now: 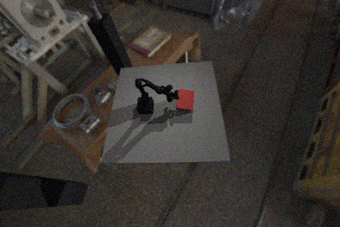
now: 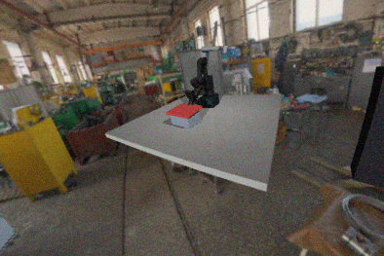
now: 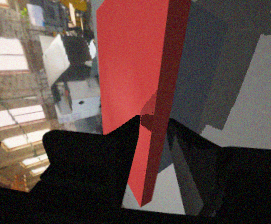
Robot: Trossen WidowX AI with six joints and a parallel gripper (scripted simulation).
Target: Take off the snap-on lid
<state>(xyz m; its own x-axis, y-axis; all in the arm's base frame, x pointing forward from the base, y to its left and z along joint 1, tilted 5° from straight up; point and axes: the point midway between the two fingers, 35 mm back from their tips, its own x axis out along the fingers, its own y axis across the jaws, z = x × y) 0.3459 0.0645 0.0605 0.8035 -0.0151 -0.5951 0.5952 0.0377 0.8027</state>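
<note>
Right now my gripper tip is 80 mm short of the lid and 10 mm above it. Also, from my gripper tip: grey storage box 70 mm ahead, 70 mm below.
</note>
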